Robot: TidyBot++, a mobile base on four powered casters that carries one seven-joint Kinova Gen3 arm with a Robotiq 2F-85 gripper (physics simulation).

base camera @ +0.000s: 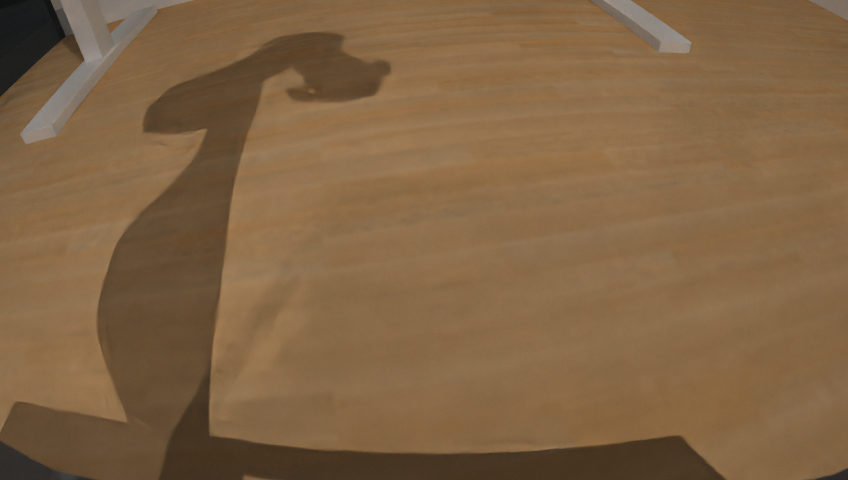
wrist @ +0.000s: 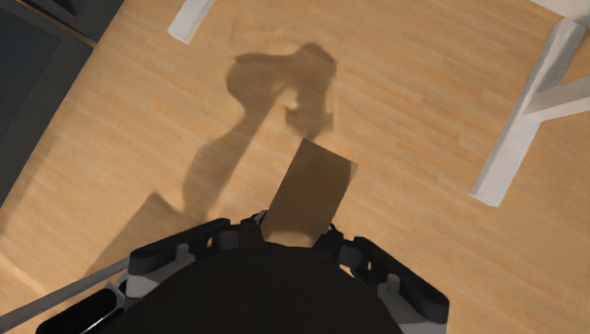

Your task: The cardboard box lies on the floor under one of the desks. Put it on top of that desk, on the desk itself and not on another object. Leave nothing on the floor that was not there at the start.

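Places are measured from the arm's base along level axes (x ahead, y left, z up), in centimetres.
Pixels of known places: gripper, between the fingertips: (wrist: 293, 222).
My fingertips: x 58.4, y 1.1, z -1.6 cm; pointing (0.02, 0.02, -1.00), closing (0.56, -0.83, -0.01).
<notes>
For each thing: its top centre in the pictures, then the offset to it from my fingertips. "spot": a spot on its surface instead.
- cardboard box, centre of its top: (wrist: 306, 200) dy +0.9, dx +3.2, dz +4.1 cm
- white desk foot, a spot on its surface: (wrist: 505, 155) spot: dy -43.4, dx +52.7, dz -35.5 cm
The cardboard box (wrist: 311, 192) shows in the wrist view as a plain brown block between the fingertips, held up above the floor. My gripper (wrist: 293, 222) is shut on it, with one black finger on each side; the near end of the box is hidden behind the gripper's dark body. The gripper and the box do not show in the base camera view, where the arm's shadow lies on the floor. White desk legs show: one foot at the upper left (base camera: 65, 101) and one at the upper right (base camera: 651, 29) of the base camera view. No desk top shows clearly.
In the wrist view, a white desk foot (wrist: 505, 155) stands at the right and another foot (wrist: 191, 20) at the top left. A dark piece of furniture (wrist: 30, 75) is at the left, and a dark thing (base camera: 26, 35) is at the base camera view's upper left.
</notes>
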